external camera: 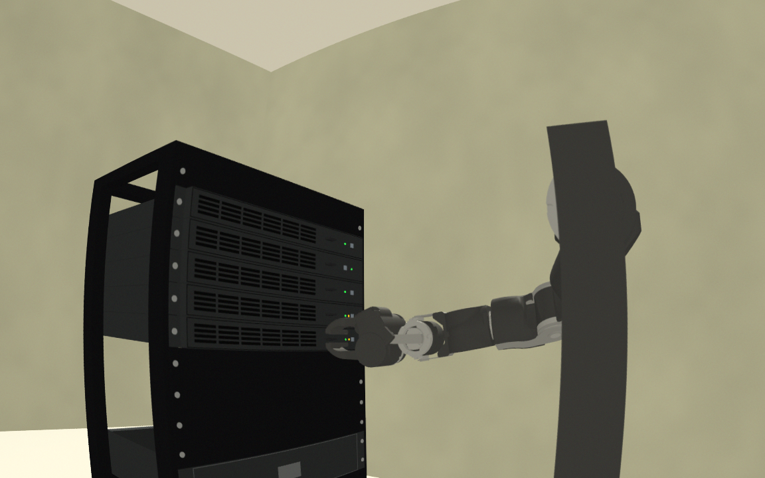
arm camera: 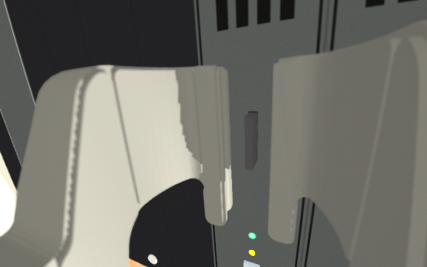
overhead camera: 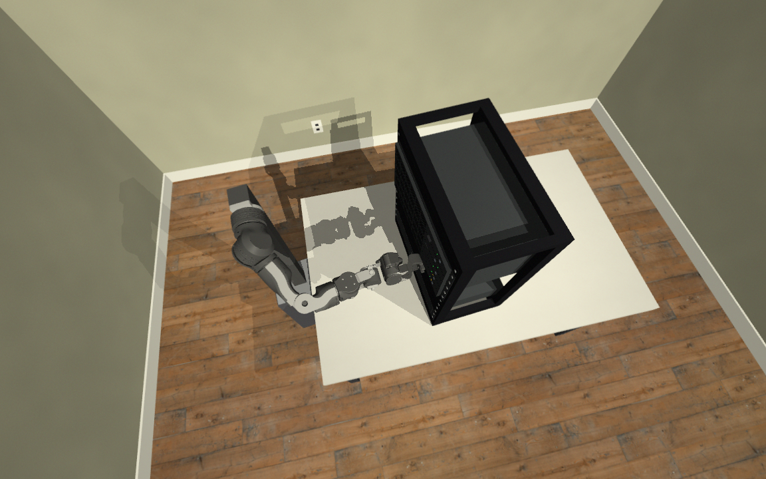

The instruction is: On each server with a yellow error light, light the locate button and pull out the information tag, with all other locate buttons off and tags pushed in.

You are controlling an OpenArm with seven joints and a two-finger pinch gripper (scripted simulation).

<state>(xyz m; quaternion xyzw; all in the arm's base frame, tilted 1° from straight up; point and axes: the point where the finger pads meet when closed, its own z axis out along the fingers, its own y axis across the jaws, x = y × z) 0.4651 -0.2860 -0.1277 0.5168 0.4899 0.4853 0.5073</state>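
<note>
Right now the pale information tag is 5 cm ahead of my hand.
</note>
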